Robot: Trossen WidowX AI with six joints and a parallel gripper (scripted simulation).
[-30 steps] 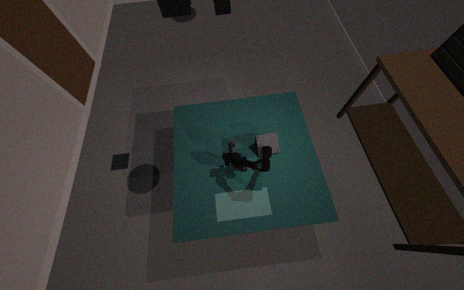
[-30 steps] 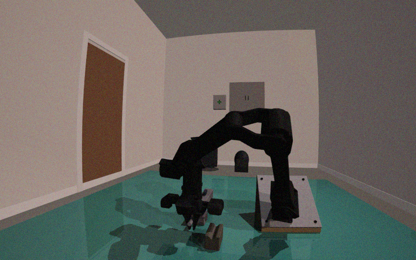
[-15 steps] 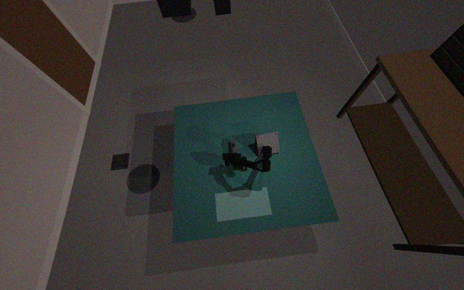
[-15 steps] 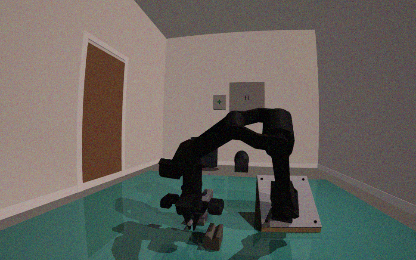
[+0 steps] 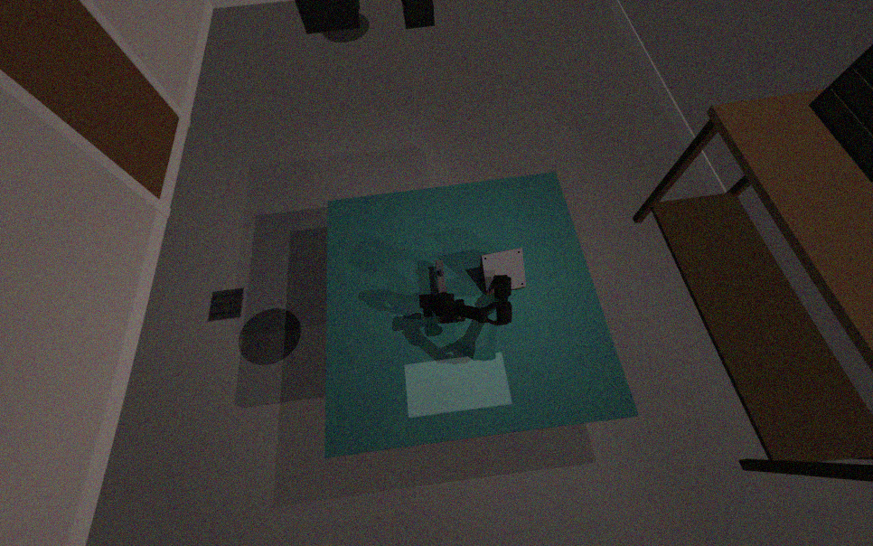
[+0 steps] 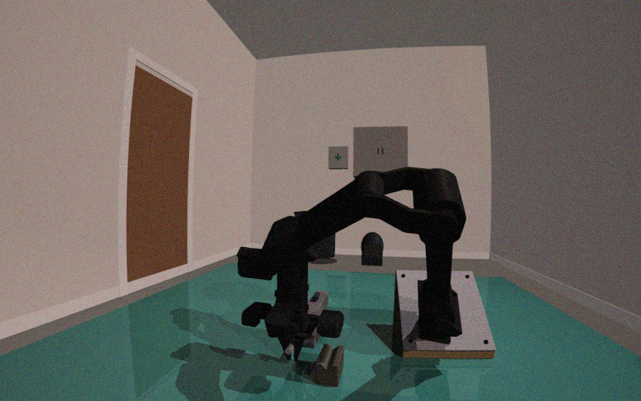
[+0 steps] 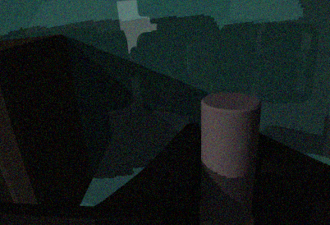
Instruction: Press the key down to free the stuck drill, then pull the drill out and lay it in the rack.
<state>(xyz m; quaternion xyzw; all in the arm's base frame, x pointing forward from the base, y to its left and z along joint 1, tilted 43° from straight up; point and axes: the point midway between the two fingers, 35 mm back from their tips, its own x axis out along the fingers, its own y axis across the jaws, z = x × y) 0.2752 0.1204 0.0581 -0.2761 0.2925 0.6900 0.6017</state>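
The drill lies 40 mm to the right of my gripper tip and 30 mm above it. Also, from my gripper tip: brown rack 80 mm behind, 10 mm above; then grey block 160 mm to the right, 30 mm above.
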